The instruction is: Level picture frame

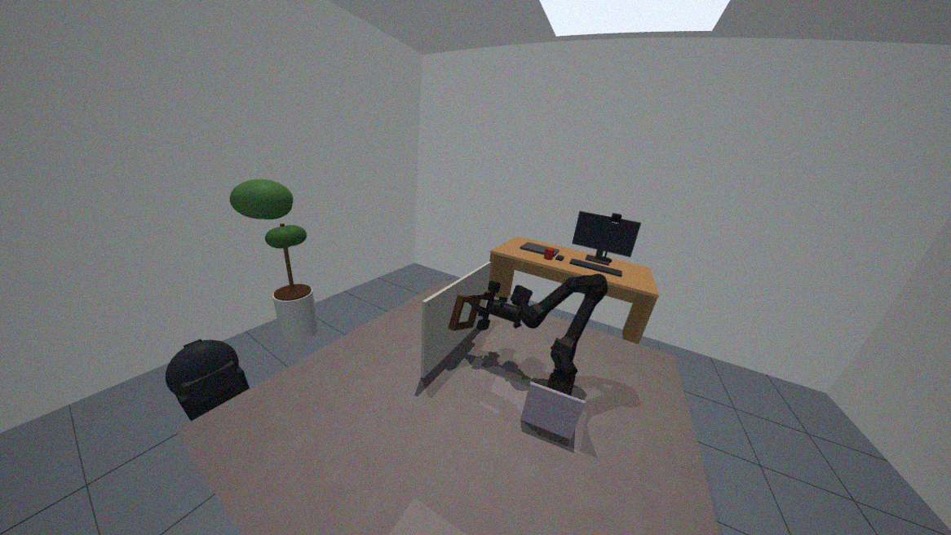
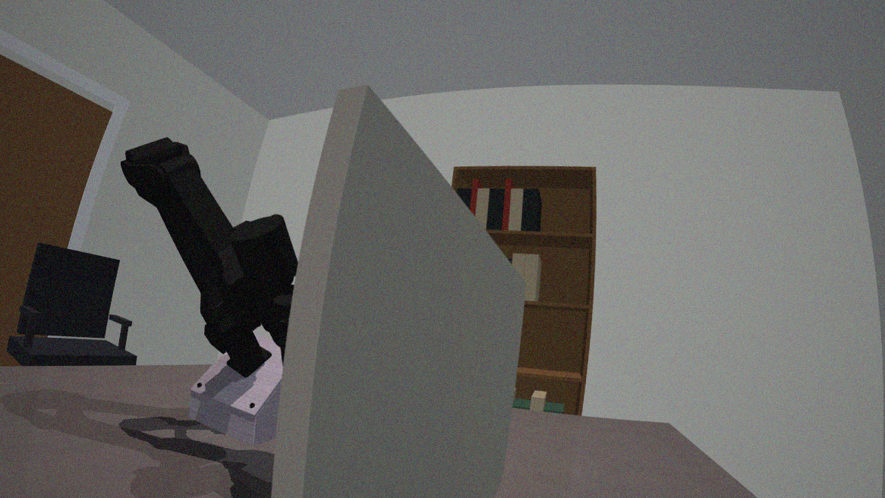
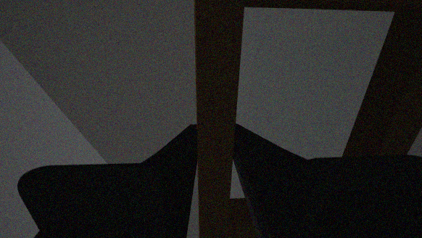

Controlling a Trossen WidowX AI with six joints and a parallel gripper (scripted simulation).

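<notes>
The brown wooden picture frame is 20 mm to the left of my gripper tip and 50 mm below it. From my gripper tip the other things lie so: wall panel (20 mm ahead, 10 mm to the left, 70 mm below).
</notes>
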